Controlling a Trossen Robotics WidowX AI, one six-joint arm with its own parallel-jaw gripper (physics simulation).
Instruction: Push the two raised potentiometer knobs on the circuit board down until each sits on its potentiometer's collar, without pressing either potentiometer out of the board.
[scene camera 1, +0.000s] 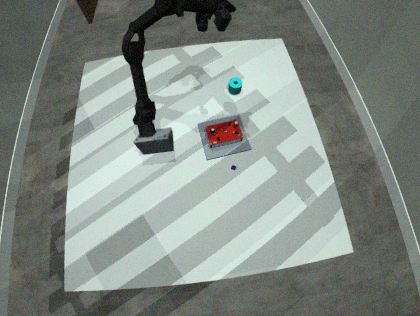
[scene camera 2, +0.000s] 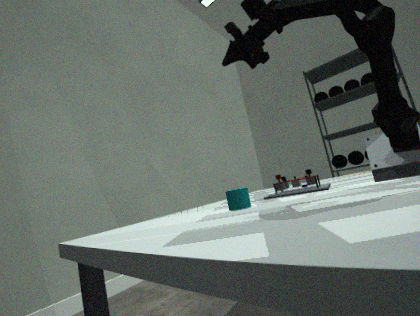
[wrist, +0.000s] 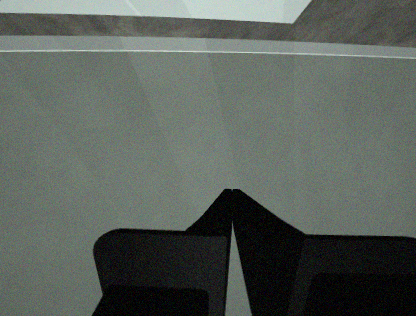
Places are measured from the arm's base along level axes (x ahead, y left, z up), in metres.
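Pixels of known places: gripper, fingertip midpoint: (scene camera 1: 235, 9) (scene camera 2: 222, 65) (wrist: 231, 196); arm's base, origin of the base link: (scene camera 1: 147, 134) (scene camera 2: 405, 143).
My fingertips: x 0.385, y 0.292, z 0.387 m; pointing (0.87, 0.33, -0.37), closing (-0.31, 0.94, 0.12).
Observation:
Ahead of a thing's pixels: the offset from my fingertips to its top centre. Level surfaces: height alone.
The red circuit board {0.431 m down} (scene camera 1: 224, 136) stands on a grey plate (scene camera 1: 227, 152) (scene camera 2: 299, 190). One pale-topped knob {0.089 m back, 0.268 m right, 0.403 m down} (scene camera 1: 212, 130) is near the board's left end in scene camera 1, and another knob {0.022 m ahead, 0.237 m right, 0.400 m down} (scene camera 1: 236, 122) is near its far right corner. In scene camera 2 the board shows edge-on, with two knobs standing above it, one reddish {0.022 m ahead, 0.237 m right, 0.400 m down} (scene camera 2: 278, 177) and one dark {0.089 m back, 0.268 m right, 0.403 m down} (scene camera 2: 308, 172). How far each knob is from its collar is too small to tell. My gripper (scene camera 2: 224, 64) (wrist: 231, 196) is shut and empty, high above the table and away from the board. The board does not show in the wrist view.
A teal cylinder {0.041 m ahead, 0.016 m left, 0.421 m down} (scene camera 1: 235, 86) (scene camera 2: 238, 199) stands on the table beyond the board in scene camera 1. A small purple cube {0.005 m ahead, 0.432 m right, 0.466 m down} (scene camera 1: 233, 167) lies on the near side of the plate. The arm's base (scene camera 1: 156, 143) is left of the board. A shelf unit (scene camera 2: 345, 95) stands behind.

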